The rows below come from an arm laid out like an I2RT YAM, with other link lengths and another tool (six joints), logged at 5 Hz.
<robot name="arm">
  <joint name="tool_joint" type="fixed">
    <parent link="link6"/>
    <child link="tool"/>
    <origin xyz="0.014 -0.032 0.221" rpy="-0.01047 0 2.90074"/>
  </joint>
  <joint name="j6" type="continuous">
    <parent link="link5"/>
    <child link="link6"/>
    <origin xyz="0 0.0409 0.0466" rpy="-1.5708 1.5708 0"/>
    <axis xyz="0 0 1"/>
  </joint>
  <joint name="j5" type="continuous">
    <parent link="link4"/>
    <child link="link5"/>
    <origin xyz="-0.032 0.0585 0.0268" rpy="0 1.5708 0"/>
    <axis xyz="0 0 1"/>
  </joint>
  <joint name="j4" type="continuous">
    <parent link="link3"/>
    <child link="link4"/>
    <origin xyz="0.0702 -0.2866 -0.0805" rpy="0 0 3.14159"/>
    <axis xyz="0 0 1"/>
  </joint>
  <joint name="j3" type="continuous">
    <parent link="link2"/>
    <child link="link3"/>
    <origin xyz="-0.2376 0 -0.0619" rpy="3.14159 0 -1.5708"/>
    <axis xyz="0 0 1"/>
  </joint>
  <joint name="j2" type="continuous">
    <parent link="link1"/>
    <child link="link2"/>
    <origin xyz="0.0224 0.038 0.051" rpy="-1.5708 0 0"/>
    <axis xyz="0 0 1"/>
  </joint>
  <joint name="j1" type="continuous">
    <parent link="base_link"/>
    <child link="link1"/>
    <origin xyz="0 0 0.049"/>
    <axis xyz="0 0 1"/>
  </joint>
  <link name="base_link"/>
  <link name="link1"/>
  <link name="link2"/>
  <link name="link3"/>
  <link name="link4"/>
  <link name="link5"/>
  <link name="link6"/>
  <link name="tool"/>
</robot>
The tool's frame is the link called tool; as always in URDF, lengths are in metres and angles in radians. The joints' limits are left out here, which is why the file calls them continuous.
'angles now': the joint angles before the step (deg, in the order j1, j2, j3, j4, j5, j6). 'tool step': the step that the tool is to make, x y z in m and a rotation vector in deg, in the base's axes. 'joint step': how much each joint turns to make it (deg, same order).
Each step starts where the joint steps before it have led.
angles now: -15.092 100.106 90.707 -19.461 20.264 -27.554
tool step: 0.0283 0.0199 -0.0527 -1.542 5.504 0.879
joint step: 3.943 9.619 5.110 -0.190 4.043 -0.829
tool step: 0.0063 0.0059 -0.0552 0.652 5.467 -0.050
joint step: 1.036 6.741 2.534 -1.448 1.092 0.383
